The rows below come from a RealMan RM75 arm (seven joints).
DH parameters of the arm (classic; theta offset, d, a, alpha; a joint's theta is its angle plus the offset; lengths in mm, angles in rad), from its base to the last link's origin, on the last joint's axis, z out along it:
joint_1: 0 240.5 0 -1.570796
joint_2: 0 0 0 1.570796
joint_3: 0 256 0 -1.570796
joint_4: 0 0 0 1.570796
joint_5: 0 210 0 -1.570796
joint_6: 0 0 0 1.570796
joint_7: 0 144 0 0
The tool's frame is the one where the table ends.
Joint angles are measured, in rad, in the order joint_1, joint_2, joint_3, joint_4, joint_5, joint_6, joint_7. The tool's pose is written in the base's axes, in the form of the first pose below.
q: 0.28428 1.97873 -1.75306 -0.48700 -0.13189 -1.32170 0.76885
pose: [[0.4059 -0.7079 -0.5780 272.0], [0.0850 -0.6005 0.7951 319.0], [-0.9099 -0.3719 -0.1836 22.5], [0 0 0 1]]
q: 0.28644 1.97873 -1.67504 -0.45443 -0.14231 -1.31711 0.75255
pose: [[0.4202 -0.7358 -0.5311 285.5], [0.1155 -0.5371 0.8356 322.5], [-0.9000 -0.4125 -0.1407 35.0], [0 0 0 1]]
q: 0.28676 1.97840 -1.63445 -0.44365 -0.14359 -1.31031 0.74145
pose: [[0.4276 -0.7496 -0.5052 292.1], [0.1344 -0.5000 0.8556 324.6], [-0.8939 -0.4337 -0.1131 42.3], [0 0 0 1]]
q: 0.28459 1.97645 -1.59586 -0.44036 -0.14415 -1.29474 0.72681
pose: [[0.4408 -0.7613 -0.4755 298.8], [0.1519 -0.4588 0.8754 326.8], [-0.8847 -0.4581 -0.0866 50.0], [0 0 0 1]]
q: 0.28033 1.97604 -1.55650 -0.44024 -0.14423 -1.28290 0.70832
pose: [[0.4538 -0.7699 -0.4487 305.0], [0.1738 -0.4174 0.8920 328.0], [-0.8740 -0.4828 -0.0556 57.8], [0 0 0 1]]
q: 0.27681 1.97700 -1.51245 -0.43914 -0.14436 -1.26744 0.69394
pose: [[0.4638 -0.7821 -0.4163 311.9], [0.1919 -0.3700 0.9090 329.2], [-0.8649 -0.5015 -0.0215 65.9], [0 0 0 1]]
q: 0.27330 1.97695 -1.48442 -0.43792 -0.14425 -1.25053 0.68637
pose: [[0.4720 -0.7919 -0.3874 317.9], [0.1963 -0.3339 0.9219 329.6], [-0.8594 -0.5112 -0.0022 71.0], [0 0 0 1]]
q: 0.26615 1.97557 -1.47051 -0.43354 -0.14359 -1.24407 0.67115
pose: [[0.4872 -0.7928 -0.3661 323.6], [0.1982 -0.3079 0.9305 327.6], [-0.8505 -0.5260 0.0071 73.8], [0 0 0 1]]
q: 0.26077 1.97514 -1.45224 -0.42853 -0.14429 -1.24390 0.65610
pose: [[0.4996 -0.7923 -0.3501 328.2], [0.2058 -0.2840 0.9365 325.6], [-0.8414 -0.5400 0.0212 77.2], [0 0 0 1]]
